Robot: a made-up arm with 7 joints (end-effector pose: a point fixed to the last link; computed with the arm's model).
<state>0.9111 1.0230 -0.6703 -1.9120 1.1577 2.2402 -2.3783</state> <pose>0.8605 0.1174 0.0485 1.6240 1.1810 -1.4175</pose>
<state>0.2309 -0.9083 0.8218 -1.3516 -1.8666 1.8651 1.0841</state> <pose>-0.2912 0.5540 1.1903 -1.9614 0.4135 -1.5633</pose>
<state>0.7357 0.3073 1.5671 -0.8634 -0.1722 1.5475 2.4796</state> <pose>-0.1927 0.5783 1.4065 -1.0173 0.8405 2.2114</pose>
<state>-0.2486 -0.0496 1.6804 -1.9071 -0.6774 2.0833 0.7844</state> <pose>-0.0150 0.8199 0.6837 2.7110 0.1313 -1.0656</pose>
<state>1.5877 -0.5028 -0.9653 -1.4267 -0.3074 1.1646 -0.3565</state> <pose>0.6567 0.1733 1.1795 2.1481 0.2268 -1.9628</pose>
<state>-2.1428 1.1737 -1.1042 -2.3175 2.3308 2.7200 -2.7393</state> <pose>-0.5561 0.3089 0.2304 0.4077 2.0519 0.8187</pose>
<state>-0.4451 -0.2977 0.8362 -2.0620 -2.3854 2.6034 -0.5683</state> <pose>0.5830 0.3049 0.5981 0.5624 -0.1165 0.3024</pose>
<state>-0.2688 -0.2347 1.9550 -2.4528 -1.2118 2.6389 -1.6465</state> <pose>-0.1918 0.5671 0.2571 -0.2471 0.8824 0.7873</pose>
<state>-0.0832 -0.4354 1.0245 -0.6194 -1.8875 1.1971 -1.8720</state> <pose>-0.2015 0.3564 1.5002 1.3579 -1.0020 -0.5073</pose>
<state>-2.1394 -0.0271 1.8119 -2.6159 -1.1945 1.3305 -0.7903</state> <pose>0.4845 -0.1446 0.1683 0.1869 -0.3574 -2.1063</pose>
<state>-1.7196 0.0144 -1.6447 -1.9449 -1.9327 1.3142 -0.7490</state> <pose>-0.8191 0.1796 0.5986 1.2449 0.3380 1.5452</pose>
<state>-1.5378 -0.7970 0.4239 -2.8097 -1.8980 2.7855 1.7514</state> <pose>0.2354 -0.3474 0.3927 -1.8018 2.4311 0.0860</pose>
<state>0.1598 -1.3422 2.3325 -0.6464 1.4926 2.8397 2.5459</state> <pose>-1.0978 0.1255 0.5279 -0.6271 1.2669 2.7500</pose>
